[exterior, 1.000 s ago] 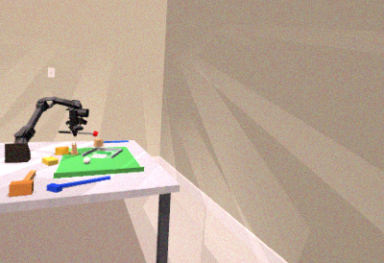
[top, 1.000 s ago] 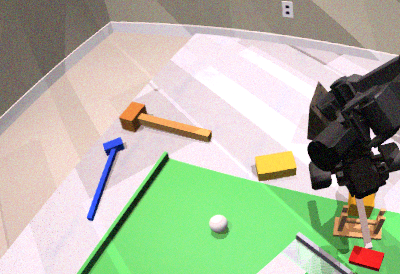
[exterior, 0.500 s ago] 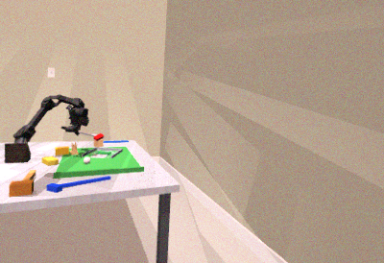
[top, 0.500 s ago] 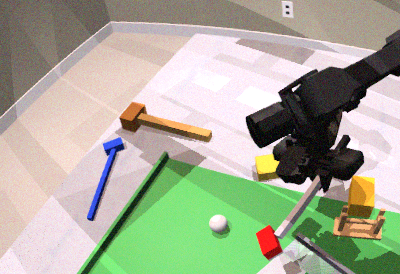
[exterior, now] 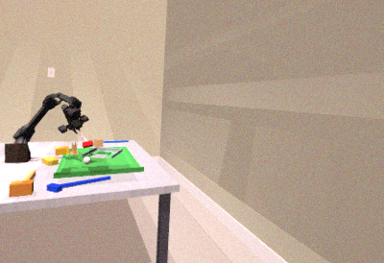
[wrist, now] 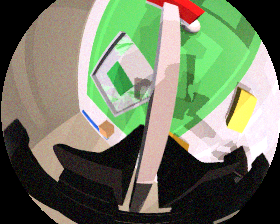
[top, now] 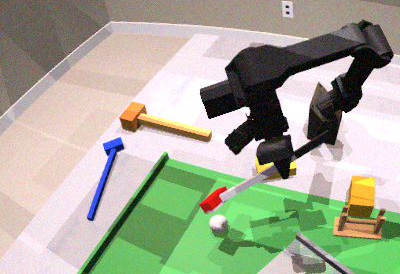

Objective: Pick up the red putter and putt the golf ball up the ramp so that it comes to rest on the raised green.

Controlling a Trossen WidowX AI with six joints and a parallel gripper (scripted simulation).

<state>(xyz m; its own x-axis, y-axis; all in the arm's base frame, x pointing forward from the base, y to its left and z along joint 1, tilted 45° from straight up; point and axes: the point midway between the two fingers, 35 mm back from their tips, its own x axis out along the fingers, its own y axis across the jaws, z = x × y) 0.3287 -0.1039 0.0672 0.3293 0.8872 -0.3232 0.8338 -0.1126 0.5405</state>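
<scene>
Right now the white golf ball is 6 cm ahead of my gripper tip, 13 cm to the right of it and 15 cm below it. The rest, counted from my gripper tip: green mat 14 cm ahead, 1 cm to the right, 18 cm below; wooden stand 3 cm behind, 18 cm to the left, 14 cm below; orange block 11 cm behind, 17 cm to the left, 15 cm below.
</scene>
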